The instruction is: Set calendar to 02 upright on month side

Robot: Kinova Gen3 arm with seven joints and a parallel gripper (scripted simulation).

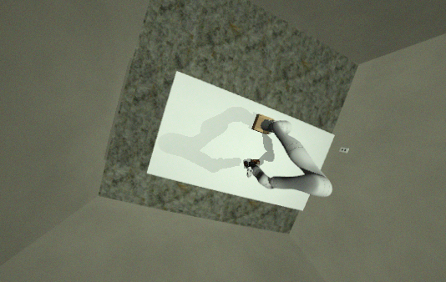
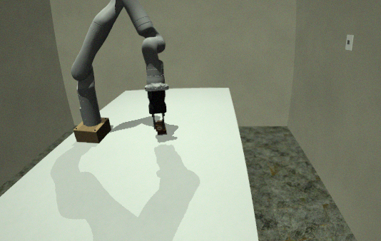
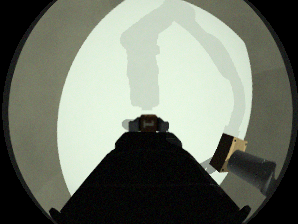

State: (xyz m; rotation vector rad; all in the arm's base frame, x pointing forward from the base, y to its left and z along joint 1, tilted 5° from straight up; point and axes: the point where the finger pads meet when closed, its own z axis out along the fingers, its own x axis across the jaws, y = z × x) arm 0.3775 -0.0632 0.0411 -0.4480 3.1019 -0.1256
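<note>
Now: the brown tray 2 cm behind my hand, 11 cm to the left of it and 8 cm below it. Also, from my hand: brown calendar cube: 1 cm below.
</note>
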